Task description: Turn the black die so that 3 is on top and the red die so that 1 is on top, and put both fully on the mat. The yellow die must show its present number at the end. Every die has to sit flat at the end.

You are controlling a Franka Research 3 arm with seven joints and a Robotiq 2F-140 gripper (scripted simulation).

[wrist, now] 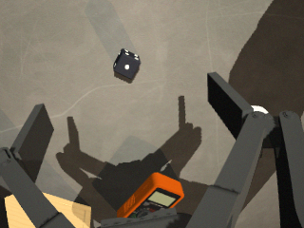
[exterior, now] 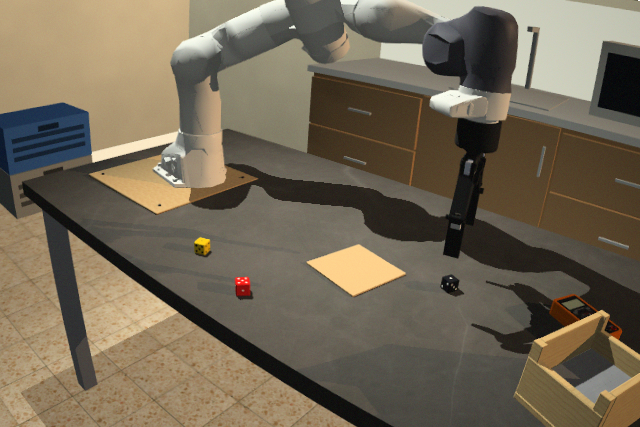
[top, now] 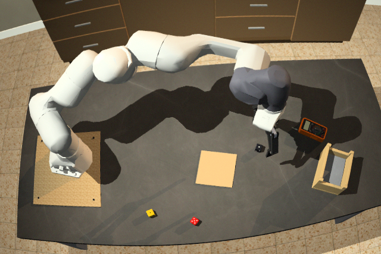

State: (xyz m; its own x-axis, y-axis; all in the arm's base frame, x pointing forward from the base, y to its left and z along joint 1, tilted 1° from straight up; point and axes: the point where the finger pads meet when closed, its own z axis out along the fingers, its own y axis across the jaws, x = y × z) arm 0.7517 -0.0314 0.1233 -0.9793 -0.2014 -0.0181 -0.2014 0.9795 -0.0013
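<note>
Right now the black die is 11 cm below my hand. From my hand the other things lie so: wooden box 30 cm ahead, 16 cm to the right, 7 cm below; then tan mat 18 cm behind, 12 cm below, 6 cm to the right; then orange multimeter 26 cm ahead, 10 cm below, 5 cm to the left.
</note>
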